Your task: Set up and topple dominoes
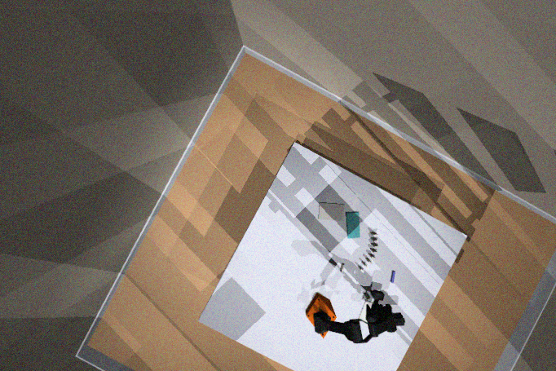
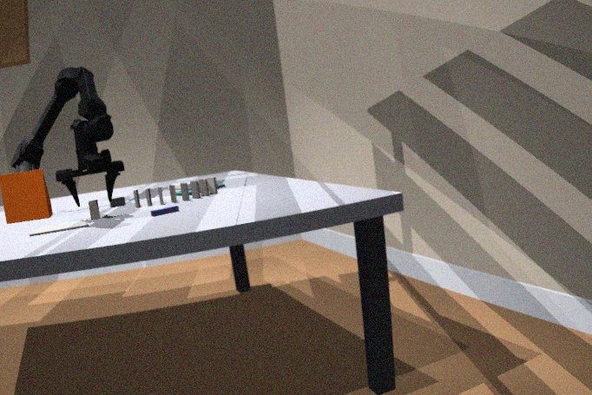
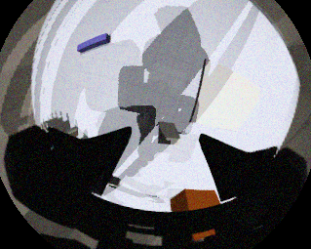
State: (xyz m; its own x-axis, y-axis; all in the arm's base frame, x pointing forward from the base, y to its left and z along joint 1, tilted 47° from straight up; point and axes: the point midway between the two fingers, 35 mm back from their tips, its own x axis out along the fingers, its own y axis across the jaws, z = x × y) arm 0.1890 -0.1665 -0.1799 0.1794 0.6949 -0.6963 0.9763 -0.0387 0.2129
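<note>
My gripper tip is 12 cm past the cream card, 7 cm to the left of it and 4 cm above it. Also, from my gripper tip: blue domino: 16 cm ahead, 12 cm to the right, 3 cm below; teal card: 38 cm ahead, 25 cm to the left, 3 cm below.
</note>
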